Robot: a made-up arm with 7 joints. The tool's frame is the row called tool.
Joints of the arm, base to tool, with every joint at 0 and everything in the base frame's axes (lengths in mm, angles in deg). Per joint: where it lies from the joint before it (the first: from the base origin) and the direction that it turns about. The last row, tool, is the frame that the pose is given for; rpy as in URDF.
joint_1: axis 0 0 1 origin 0 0 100
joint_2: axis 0 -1 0 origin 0 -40 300
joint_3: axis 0 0 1 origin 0 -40 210
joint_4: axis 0 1 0 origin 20 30 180
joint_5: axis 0 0 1 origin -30 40 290
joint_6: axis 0 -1 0 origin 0 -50 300
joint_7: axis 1 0 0 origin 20 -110 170
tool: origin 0 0 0 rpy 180 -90 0
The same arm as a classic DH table. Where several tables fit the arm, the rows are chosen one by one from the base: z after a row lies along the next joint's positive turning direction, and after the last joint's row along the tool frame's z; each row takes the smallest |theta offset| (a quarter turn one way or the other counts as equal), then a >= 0, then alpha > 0; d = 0 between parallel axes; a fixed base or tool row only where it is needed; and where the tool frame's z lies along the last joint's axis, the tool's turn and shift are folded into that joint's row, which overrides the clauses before.
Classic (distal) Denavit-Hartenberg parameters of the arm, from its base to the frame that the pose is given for. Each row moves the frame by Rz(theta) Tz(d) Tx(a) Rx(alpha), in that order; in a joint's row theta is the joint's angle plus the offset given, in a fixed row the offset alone. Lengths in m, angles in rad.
joint_1: theta_offset 0, d 0.4, a 0, alpha 1.5708
joint_2: theta_offset 0, d 0.08, a 0, alpha -1.5708
joint_3: theta_offset 0, d 0.39, a 0.02, alpha -1.5708
joint_4: theta_offset 0, d 0.07, a -0.03, alpha 1.5708
joint_5: theta_offset 0, d 0.59, a 0, alpha 1.5708
joint_6: theta_offset 1.5708, d 0.16, a 0.17, alpha 1.5708
joint_7: theta_offset 0, d 0.02, a 0, alpha 0

